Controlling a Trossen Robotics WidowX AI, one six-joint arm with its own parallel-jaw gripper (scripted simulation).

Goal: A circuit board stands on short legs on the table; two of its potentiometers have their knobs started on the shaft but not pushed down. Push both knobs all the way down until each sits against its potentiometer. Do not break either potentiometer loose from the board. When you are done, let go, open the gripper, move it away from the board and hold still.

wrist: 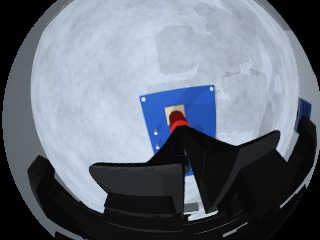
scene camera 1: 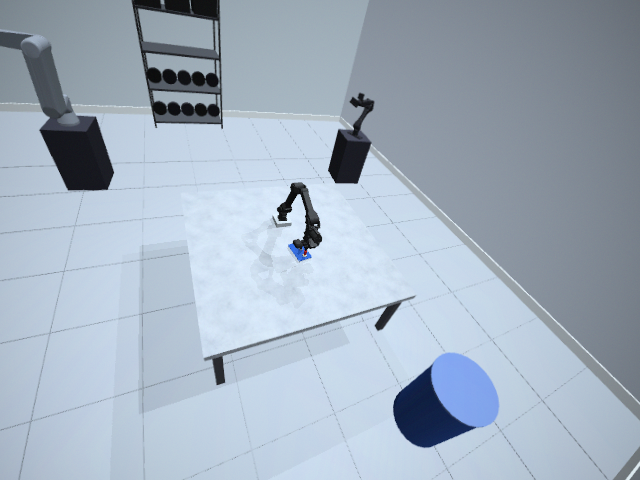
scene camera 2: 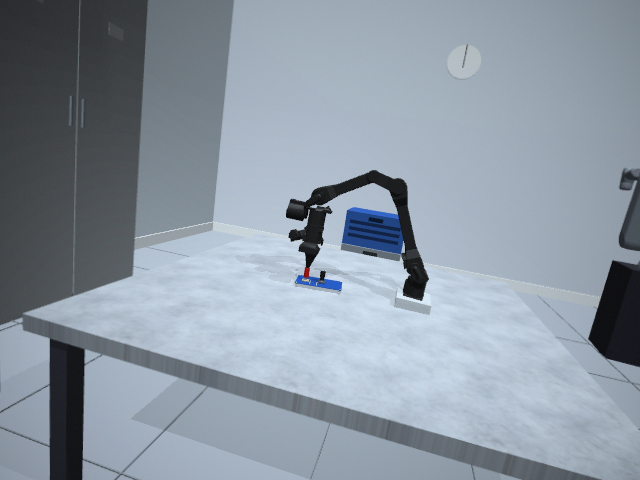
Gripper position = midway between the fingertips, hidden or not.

In view: the gripper [scene camera 2: 307, 267].
The gripper is seen too in the wrist view [wrist: 181, 130].
